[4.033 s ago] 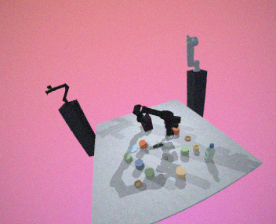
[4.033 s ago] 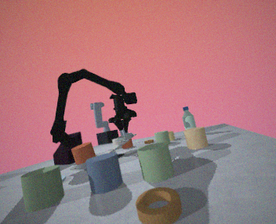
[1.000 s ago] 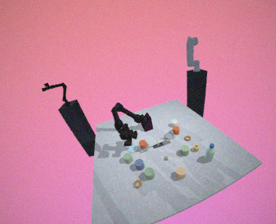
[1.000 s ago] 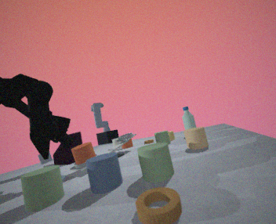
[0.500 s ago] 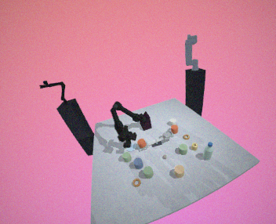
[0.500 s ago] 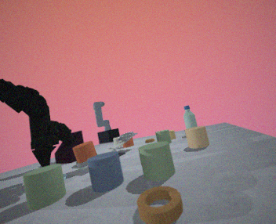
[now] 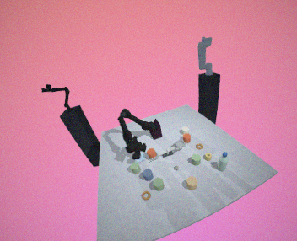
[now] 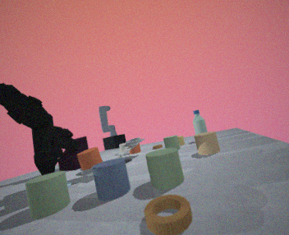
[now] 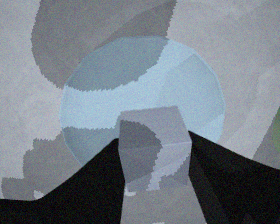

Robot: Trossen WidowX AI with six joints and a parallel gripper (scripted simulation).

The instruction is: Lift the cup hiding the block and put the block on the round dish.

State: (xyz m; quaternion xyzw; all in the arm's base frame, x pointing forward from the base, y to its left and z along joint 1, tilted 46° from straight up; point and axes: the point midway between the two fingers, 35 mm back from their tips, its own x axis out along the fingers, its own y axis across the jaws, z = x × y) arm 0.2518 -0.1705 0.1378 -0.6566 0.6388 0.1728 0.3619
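Now: the pale grey-blue block right at my gripper tip. Round my gripper tip: pale blue round dish (20 mm below); then orange cup (100 mm to the left, 40 mm ahead, 40 mm above); then small balance (250 mm to the left, 40 mm ahead, 20 mm above).
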